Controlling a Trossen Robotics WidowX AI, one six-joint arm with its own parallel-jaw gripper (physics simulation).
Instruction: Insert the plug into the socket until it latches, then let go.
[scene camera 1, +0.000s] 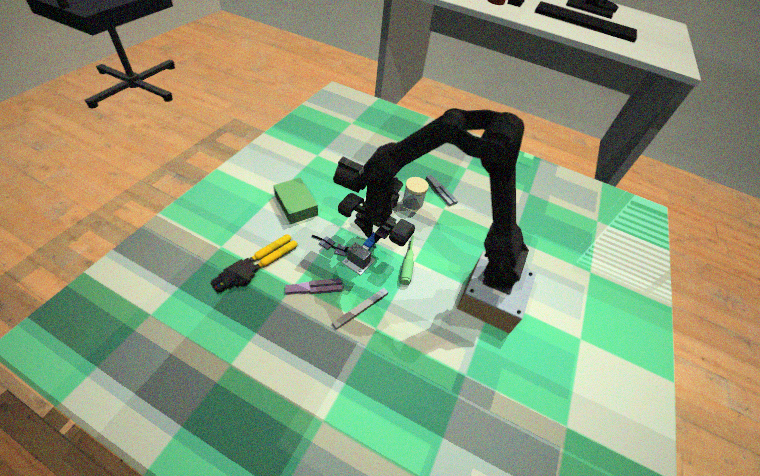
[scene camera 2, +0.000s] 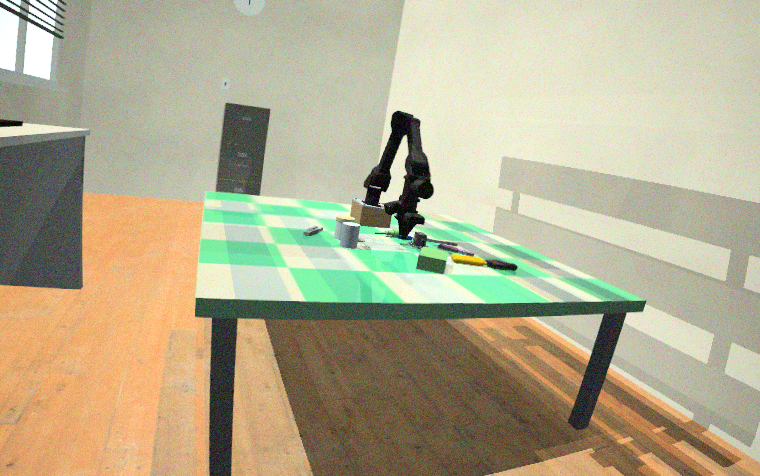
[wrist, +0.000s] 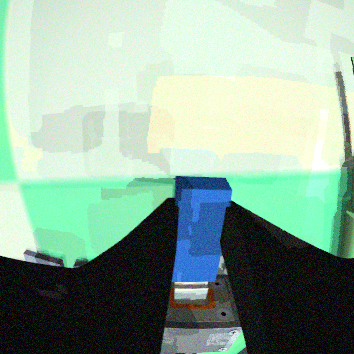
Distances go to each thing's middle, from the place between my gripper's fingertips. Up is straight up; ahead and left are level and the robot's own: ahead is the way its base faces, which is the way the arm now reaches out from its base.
Right now my hand is 70 mm to the right of the socket (wrist: 215, 317) and 10 mm short of it. Round my hand: green block (scene camera 1: 296, 201) (250 mm ahead, 20 mm to the right); blue plug (wrist: 201, 200) (20 mm to the left, 10 mm above); yellow-handled pliers (scene camera 1: 240, 273) (220 mm ahead, 190 mm to the left, 10 mm below).
